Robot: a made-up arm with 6 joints.
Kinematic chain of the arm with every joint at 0, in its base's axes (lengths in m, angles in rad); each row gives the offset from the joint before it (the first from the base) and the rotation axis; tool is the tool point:
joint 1: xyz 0 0 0.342 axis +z
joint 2: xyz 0.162 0 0 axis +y
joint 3: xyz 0 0 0.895 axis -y
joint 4: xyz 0 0 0.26 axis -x
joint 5: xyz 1.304 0 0 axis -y
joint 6: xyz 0.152 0 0 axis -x
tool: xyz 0 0 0
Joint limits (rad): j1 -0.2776..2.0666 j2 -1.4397..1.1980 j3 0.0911..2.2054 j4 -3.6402..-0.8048 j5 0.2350..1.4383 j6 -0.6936..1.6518
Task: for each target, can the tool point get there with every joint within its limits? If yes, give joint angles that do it. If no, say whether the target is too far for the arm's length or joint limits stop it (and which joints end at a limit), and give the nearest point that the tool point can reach.
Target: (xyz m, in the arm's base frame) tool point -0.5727 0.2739 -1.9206
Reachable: no: joint limits stop it (at a limit: joint 1, joint 2, joint 3, joint 4, joint 5) | nearest point -1.6735 0.3640 -0.4991 | short by 1.800 m
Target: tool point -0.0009 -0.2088 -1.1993
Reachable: no: joint limits stop it (at a limit: joint 2, joint 3, joint 4, joint 5) | nearest point -0.0074 -1.7127 -0.4991 | short by 1.659 m
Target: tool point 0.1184 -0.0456 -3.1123
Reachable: no: too far | nearest point 1.6652 -0.4751 -0.5112 | short by 3.057 m
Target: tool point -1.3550 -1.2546 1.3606
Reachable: yes | joints 0.7031 -0.8308 1.8892 -2.3978 0.9049 0.4752
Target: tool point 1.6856 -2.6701 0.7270
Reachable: no: too far | nearest point 1.0701 -1.9169 0.6214 | short by 0.978 m
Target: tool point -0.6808 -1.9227 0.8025
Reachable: yes | joints 1.1716 -1.1608 1.7662 -2.0866 1.1378 1.1509
